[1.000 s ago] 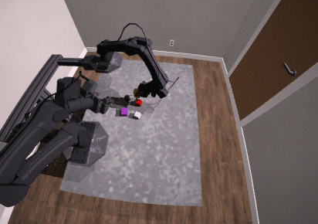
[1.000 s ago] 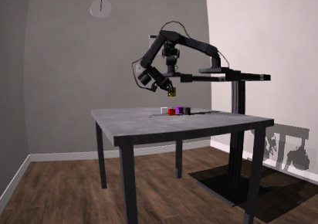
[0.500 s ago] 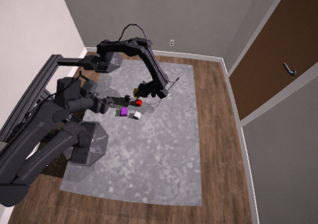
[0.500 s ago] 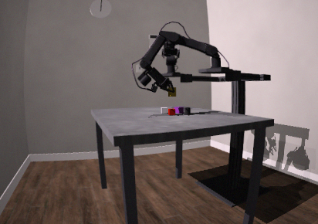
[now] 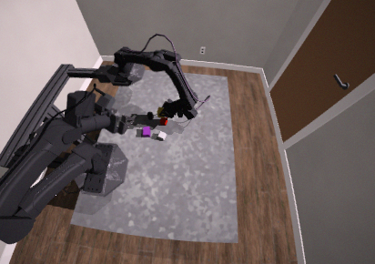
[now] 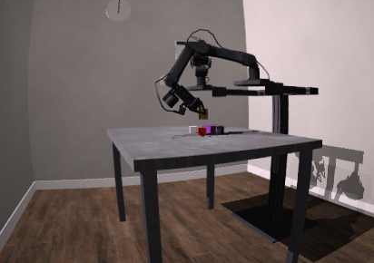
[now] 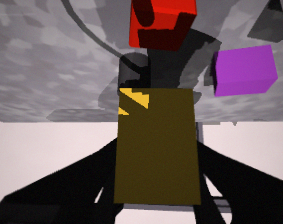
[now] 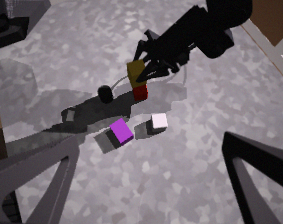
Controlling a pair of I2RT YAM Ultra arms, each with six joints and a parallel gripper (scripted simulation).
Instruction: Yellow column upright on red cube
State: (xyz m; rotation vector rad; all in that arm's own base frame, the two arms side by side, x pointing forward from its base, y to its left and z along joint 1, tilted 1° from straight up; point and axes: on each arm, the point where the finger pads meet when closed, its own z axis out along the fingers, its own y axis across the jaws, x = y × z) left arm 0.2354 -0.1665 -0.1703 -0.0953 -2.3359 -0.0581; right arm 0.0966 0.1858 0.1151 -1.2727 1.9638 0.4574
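Now: left hand 10 cm above the red cube and 1 cm short of it. From my left hand the other things lie so: white cube 12 cm to the right, 10 cm below; then dark cylinder 10 cm below, 9 cm behind, 4 cm to the left; then yellow column right at my left hand.
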